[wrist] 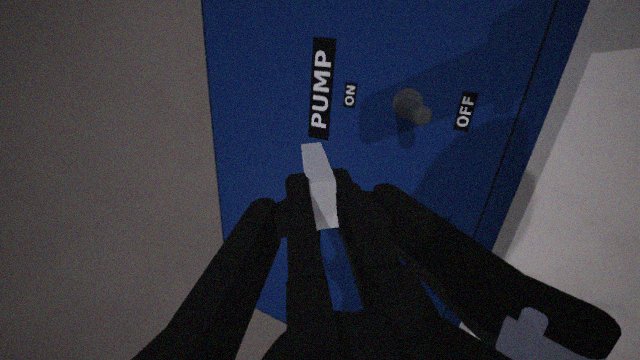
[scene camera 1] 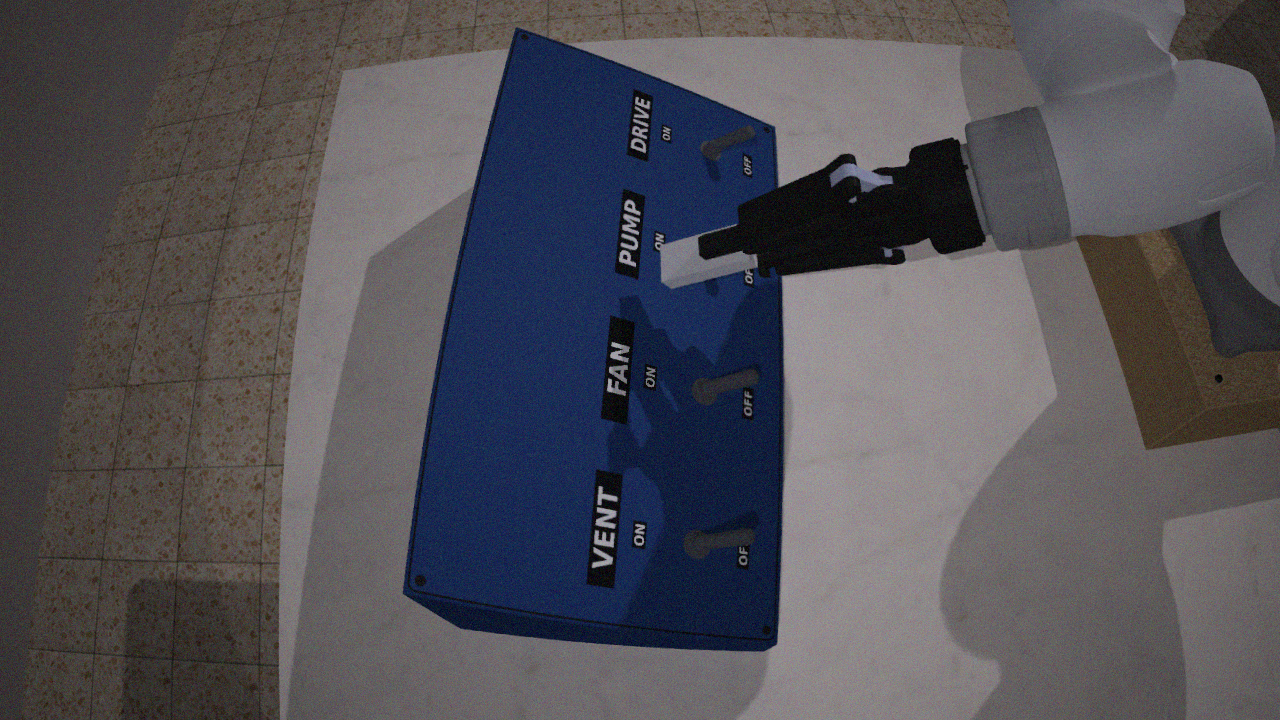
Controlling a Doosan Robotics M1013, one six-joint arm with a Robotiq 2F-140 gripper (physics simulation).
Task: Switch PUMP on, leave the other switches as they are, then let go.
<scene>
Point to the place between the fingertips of the gripper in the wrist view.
312,161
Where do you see a fan lever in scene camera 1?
749,377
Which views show the gripper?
The wrist view and scene camera 1: all of them.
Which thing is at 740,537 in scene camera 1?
A vent lever.
</scene>
